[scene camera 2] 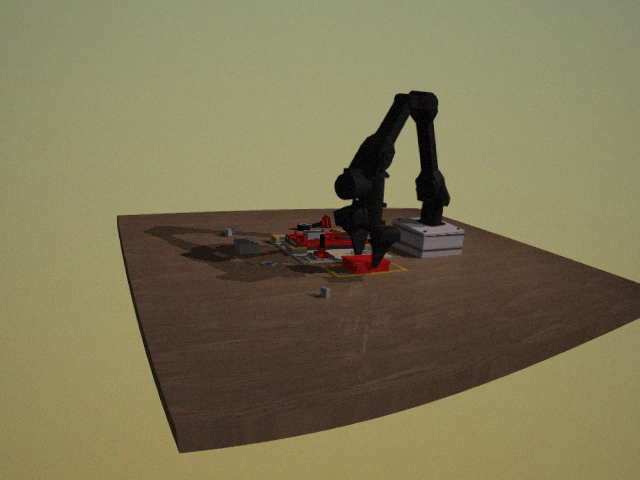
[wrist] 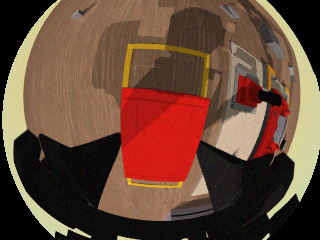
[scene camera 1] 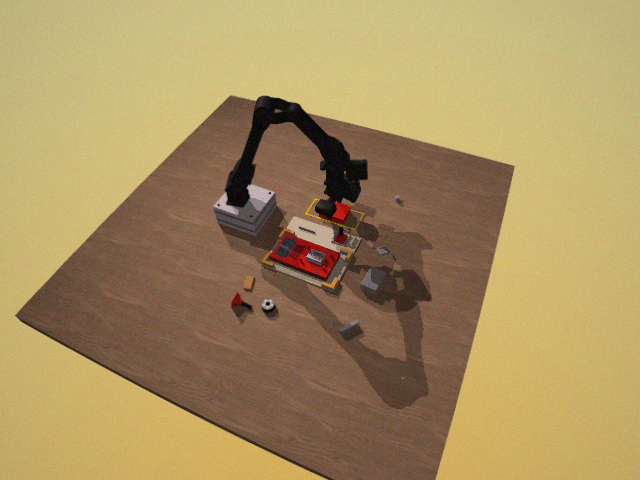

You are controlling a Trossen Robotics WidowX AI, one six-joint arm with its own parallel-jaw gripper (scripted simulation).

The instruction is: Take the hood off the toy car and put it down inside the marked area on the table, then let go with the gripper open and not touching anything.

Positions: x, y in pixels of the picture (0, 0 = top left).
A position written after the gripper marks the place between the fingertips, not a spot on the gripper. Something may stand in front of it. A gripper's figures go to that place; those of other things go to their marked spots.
The gripper [wrist: 159, 141]: 0.10 m from the lens. A red hood [wrist: 160, 130]: 0.09 m from the lens. A toy car [wrist: 264, 144] is 0.20 m from the lens. The marked spots on the toy car and the red hood are 0.17 m apart.
